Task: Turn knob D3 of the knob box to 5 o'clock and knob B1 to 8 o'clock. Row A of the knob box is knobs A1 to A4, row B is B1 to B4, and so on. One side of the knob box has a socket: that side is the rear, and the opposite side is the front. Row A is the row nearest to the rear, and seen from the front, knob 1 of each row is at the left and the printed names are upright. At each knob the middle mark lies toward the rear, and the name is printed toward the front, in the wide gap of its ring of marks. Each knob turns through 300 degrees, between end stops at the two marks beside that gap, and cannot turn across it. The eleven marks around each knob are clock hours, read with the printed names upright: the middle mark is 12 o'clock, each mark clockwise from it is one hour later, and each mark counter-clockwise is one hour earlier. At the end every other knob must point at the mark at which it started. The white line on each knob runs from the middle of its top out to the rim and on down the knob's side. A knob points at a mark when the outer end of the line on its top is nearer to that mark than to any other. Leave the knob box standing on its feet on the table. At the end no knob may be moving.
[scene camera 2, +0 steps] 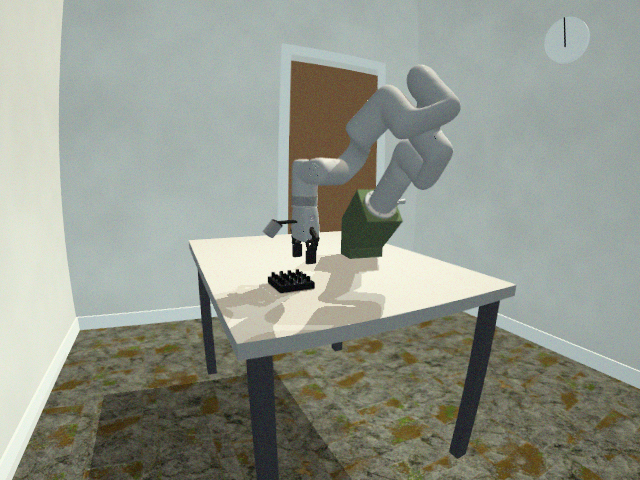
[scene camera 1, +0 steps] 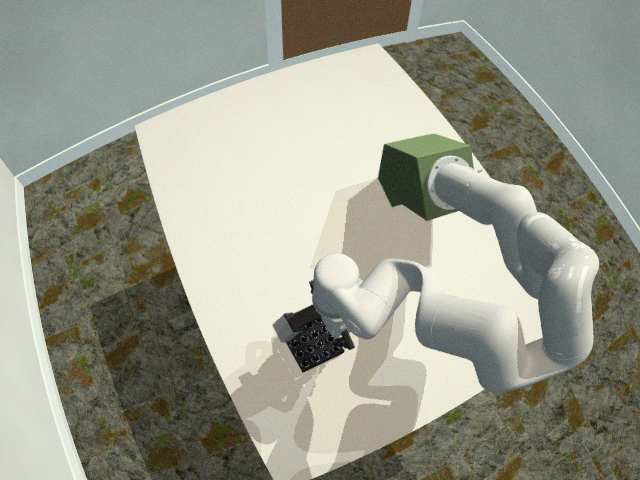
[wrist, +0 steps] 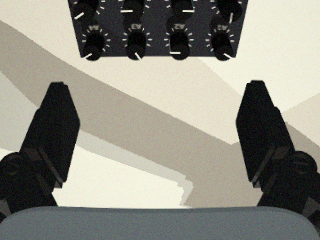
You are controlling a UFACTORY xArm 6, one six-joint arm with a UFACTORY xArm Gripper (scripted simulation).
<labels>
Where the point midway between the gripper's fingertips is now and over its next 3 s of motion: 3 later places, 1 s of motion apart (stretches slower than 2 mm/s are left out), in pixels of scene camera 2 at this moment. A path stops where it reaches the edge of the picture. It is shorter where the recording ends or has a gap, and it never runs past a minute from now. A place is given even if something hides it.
My gripper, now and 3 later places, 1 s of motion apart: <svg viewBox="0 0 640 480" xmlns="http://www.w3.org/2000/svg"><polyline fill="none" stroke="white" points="303,260 298,256 290,252 289,258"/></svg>
</labels>
